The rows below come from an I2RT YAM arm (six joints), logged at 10 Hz.
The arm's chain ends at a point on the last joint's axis. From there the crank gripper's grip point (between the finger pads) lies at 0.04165 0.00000 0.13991 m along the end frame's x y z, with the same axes.
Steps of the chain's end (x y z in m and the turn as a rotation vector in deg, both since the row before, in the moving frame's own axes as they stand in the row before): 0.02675, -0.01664, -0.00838, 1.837, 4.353, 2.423; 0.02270, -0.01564, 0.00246, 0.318, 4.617, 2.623; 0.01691, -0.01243, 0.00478, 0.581, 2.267, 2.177; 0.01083, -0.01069, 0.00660, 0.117, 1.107, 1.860; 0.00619, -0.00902, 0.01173, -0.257, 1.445, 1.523; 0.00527, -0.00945, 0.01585, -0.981, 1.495, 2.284
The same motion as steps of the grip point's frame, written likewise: 0.03730, -0.01909, -0.01199, 1.837, 4.353, 2.423; 0.03380, -0.01424, -0.00134, 0.318, 4.617, 2.623; 0.02241, -0.01215, 0.00302, 0.581, 2.267, 2.177; 0.01351, -0.00958, 0.00577, 0.117, 1.107, 1.860; 0.00968, -0.00724, 0.01063, -0.257, 1.445, 1.523; 0.00882, -0.00533, 0.01468, -0.981, 1.495, 2.284
